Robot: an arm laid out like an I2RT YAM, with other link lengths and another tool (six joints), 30 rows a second.
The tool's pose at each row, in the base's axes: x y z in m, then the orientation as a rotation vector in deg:
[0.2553 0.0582 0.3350 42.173 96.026 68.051]
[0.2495 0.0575 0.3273 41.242 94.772 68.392]
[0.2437 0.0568 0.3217 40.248 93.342 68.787]
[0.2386 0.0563 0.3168 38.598 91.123 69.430]
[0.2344 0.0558 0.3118 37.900 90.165 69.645]
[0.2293 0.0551 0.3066 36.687 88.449 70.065]
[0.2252 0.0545 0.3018 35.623 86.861 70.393]
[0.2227 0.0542 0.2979 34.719 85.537 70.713]
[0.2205 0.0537 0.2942 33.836 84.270 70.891]
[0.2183 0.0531 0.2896 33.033 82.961 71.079]
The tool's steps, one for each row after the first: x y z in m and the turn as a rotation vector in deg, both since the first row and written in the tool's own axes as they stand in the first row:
[0.0043 -0.0072 -0.0048 -1.263 -0.542 -0.451]
[0.0079 -0.0125 -0.0098 -2.681 -1.164 -0.912]
[0.0112 -0.0170 -0.0141 -4.953 -2.070 -1.668]
[0.0141 -0.0217 -0.0176 -5.905 -2.489 -2.016]
[0.0173 -0.0266 -0.0220 -7.613 -3.221 -2.588]
[0.0200 -0.0312 -0.0255 -9.149 -3.935 -3.105]
[0.0221 -0.0348 -0.0275 -10.461 -4.492 -3.515]
[0.0238 -0.0384 -0.0293 -11.675 -5.083 -3.990]
[0.0257 -0.0428 -0.0310 -12.885 -5.714 -4.401]

